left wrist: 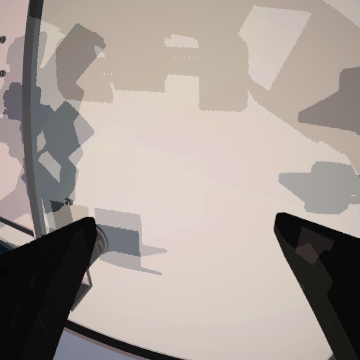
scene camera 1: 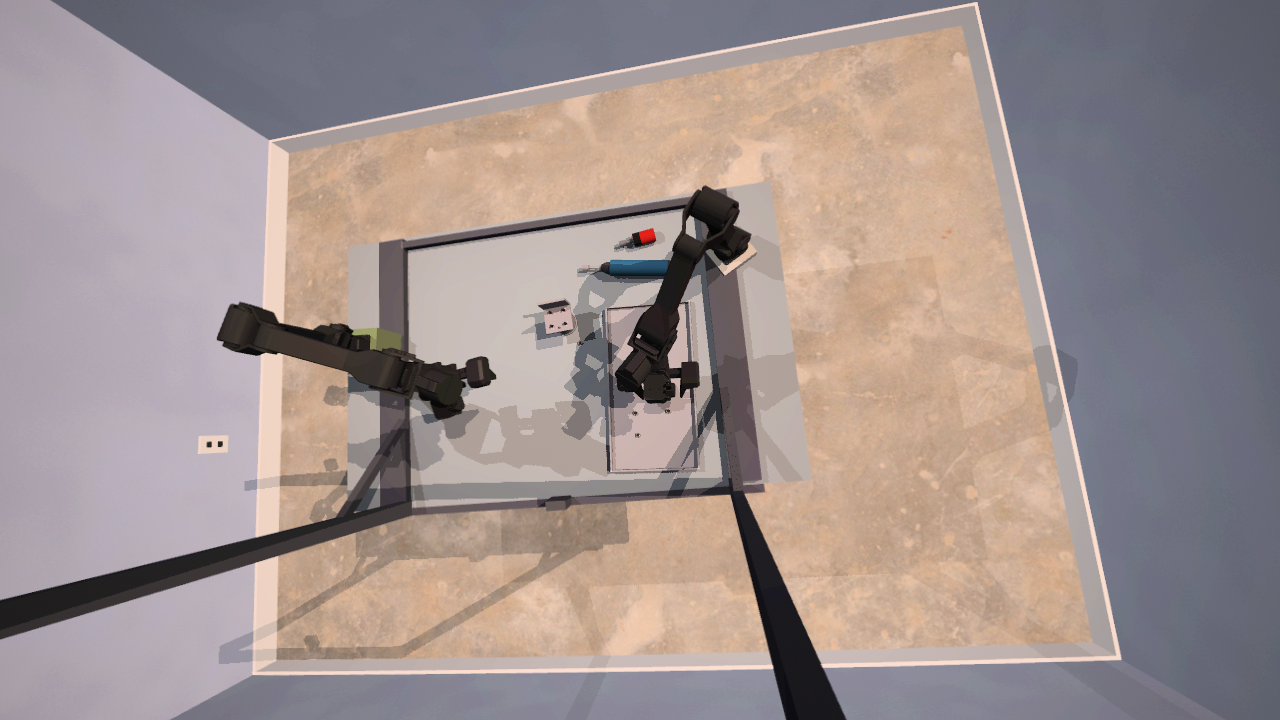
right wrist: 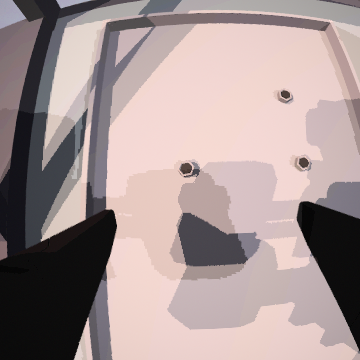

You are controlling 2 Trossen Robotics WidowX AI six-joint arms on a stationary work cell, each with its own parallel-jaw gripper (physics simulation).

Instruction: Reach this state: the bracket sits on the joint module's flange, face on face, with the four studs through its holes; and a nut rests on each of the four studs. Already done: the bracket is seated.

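Seen in the pictures: left gripper, fingertip midpoint: [left wrist: 186, 224]; right gripper, fingertip midpoint: [right wrist: 207, 215]; left arm's base at its link origin: [scene camera 1: 358, 347]; right arm's base at its link origin: [scene camera 1: 728, 248].
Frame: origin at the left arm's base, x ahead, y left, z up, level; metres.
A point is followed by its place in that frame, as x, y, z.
Observation:
The pale bracket [scene camera 1: 557, 319] {0.514, 0.055, -0.052} sits on the joint module, whose round edge [left wrist: 102, 241] {0.488, 0.050, -0.109} shows beside a finger in the left wrist view. The studs are too small to tell whether they carry nuts. Three hex nuts lie in the tray: one nut [right wrist: 186, 168] {0.781, -0.180, -0.109} [scene camera 1: 666, 411] {0.777, -0.181, -0.109} nearest the fingers, another nut [right wrist: 303, 162] {0.698, -0.183, -0.109} [scene camera 1: 634, 412] {0.696, -0.182, -0.109}, and a farther nut [right wrist: 285, 95] {0.703, -0.236, -0.109} [scene camera 1: 637, 435] {0.702, -0.239, -0.109}. A small nut-like piece [scene camera 1: 580, 342] {0.556, 0.005, -0.113} [left wrist: 68, 202] {0.551, 0.003, -0.114} lies beside the module. My right gripper [scene camera 1: 662, 398] {0.771, -0.148, -0.072} [right wrist: 207, 215] {0.771, -0.148, -0.072} is open, empty, above the tray. My left gripper [scene camera 1: 472, 394] {0.354, -0.102, 0.034} [left wrist: 186, 224] {0.354, -0.102, 0.034} is open, empty, above the table.
The shallow tray [scene camera 1: 608, 456] {0.634, -0.289, -0.102} [right wrist: 215, 19] {0.750, -0.321, -0.110} [left wrist: 31, 125] {0.629, -0.104, -0.116} has raised walls. A blue tool [scene camera 1: 637, 267] {0.717, 0.185, -0.078} and a red and black tool [scene camera 1: 643, 237] {0.734, 0.267, -0.086} lie near the top of the table in the scene view. A green block [scene camera 1: 380, 338] {0.050, 0.024, -0.015} is by the left arm.

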